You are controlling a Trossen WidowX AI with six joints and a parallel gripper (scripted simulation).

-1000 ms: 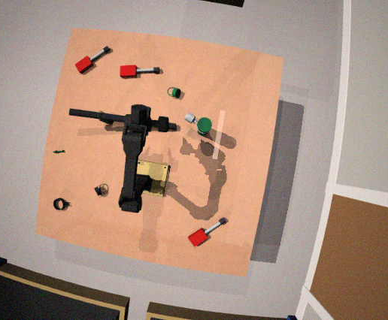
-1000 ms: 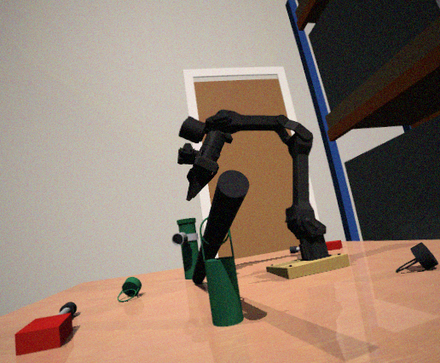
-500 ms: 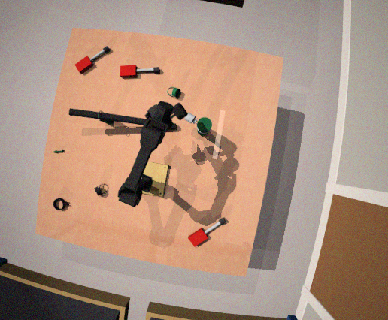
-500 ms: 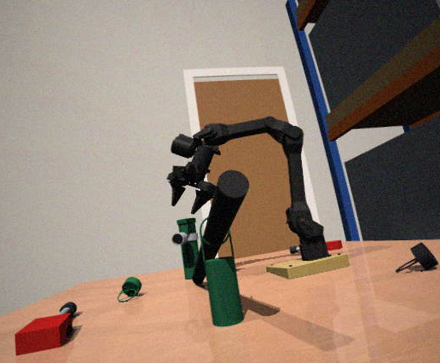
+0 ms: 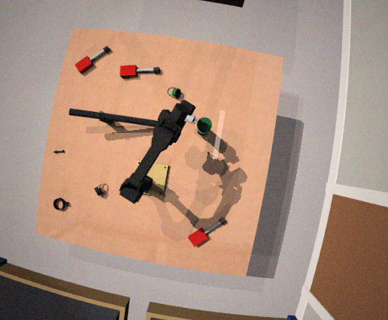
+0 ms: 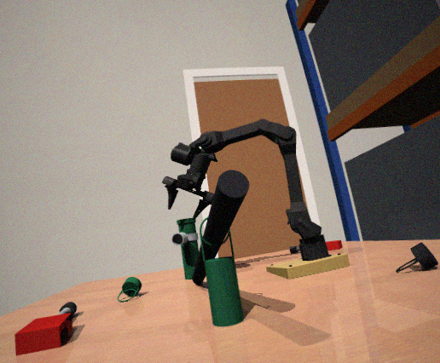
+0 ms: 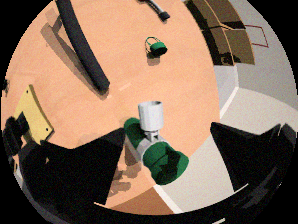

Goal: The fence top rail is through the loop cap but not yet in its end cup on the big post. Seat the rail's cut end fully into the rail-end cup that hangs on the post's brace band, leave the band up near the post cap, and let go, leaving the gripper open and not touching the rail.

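My gripper tip is now 8 cm above the grey rail-end cup, 3 cm to the left of it and 1 cm short of it. Round my gripper tip: small green bolt 66 cm to the left, 37 cm behind, 21 cm below; green line post 42 cm to the left, 11 cm below, 11 cm behind; spare green loop cap 20 cm below, 15 cm ahead, 13 cm to the left.
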